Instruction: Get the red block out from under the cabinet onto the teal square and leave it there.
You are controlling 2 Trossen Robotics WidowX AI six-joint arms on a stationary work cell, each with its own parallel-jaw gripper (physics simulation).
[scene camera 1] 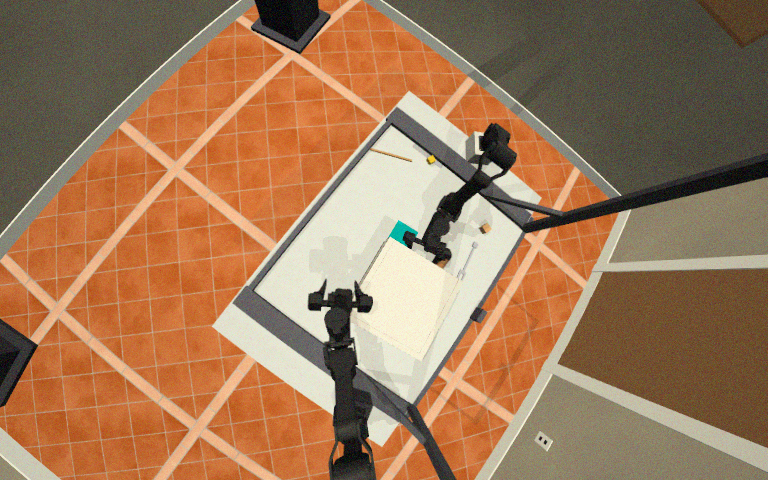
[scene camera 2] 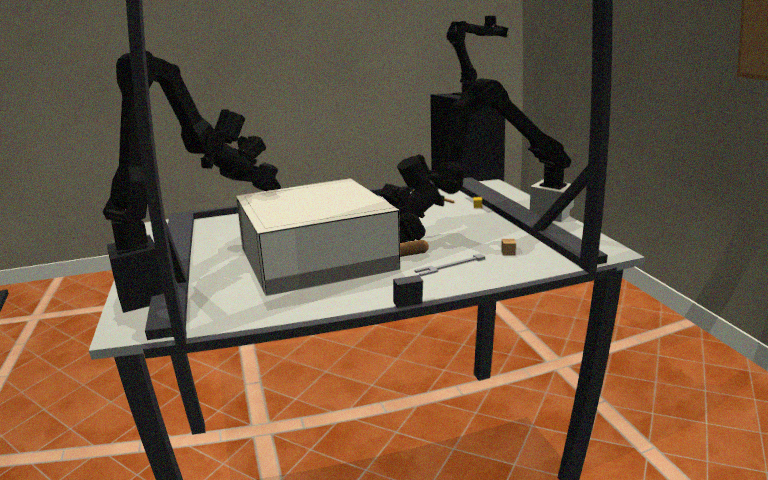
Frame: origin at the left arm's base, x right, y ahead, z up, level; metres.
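Seen in the pictures: left gripper, fingertip midpoint: [scene camera 1: 340,280]; left arm's base, origin of the base link: [scene camera 2: 130,246]; right arm's base, origin of the base link: [scene camera 1: 486,144] [scene camera 2: 553,185].
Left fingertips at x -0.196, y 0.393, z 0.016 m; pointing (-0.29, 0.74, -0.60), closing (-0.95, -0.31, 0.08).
Pixels of each thing's top centre, then the offset from my left fingertips to it. "*": a spot on its surface instead.
- cream-topped cabinet, middle of its top: [scene camera 2: 310,201] [scene camera 1: 405,298] dx +0.217, dy +0.019, dz +0.000 m
- teal square, surface spot: [scene camera 1: 399,229] * dx +0.134, dy +0.256, dz -0.135 m
- grey forked tool, middle of its top: [scene camera 2: 451,262] [scene camera 1: 468,261] dx +0.437, dy +0.243, dz -0.127 m
- wooden cube, middle of its top: [scene camera 2: 508,241] [scene camera 1: 487,228] dx +0.461, dy +0.395, dz -0.105 m
- yellow cube, middle of its top: [scene camera 2: 477,198] [scene camera 1: 432,158] dx +0.152, dy +0.573, dz -0.108 m
- thin stick, middle of its top: [scene camera 1: 391,154] dx -0.006, dy +0.527, dz -0.128 m
- black block, middle of its top: [scene camera 2: 407,278] [scene camera 1: 481,316] dx +0.537, dy +0.058, dz -0.078 m
The cream-topped cabinet [scene camera 1: 410,300] [scene camera 2: 322,249] stands on the table. The teal square [scene camera 1: 399,229] lies flat beside its upper corner in scene camera 1, partly covered by the right gripper. The red block does not show in either view. My right gripper [scene camera 1: 424,247] is open and low, close against the cabinet's side near the teal square; its fingertips are hidden. It also shows, partly hidden, behind the cabinet's right end in scene camera 2. My left gripper [scene camera 1: 340,282] [scene camera 2: 275,185] is open and empty, raised above the table beside the cabinet.
A brown rounded rod [scene camera 1: 442,262] [scene camera 2: 414,247] pokes out beside the cabinet and right gripper. A grey forked tool [scene camera 1: 468,259] [scene camera 2: 454,263], a wooden cube [scene camera 1: 485,228] [scene camera 2: 508,247], a yellow cube [scene camera 1: 431,159] [scene camera 2: 477,202] and a thin stick [scene camera 1: 391,155] lie on the table. A black block [scene camera 1: 478,314] [scene camera 2: 407,291] sits at the edge.
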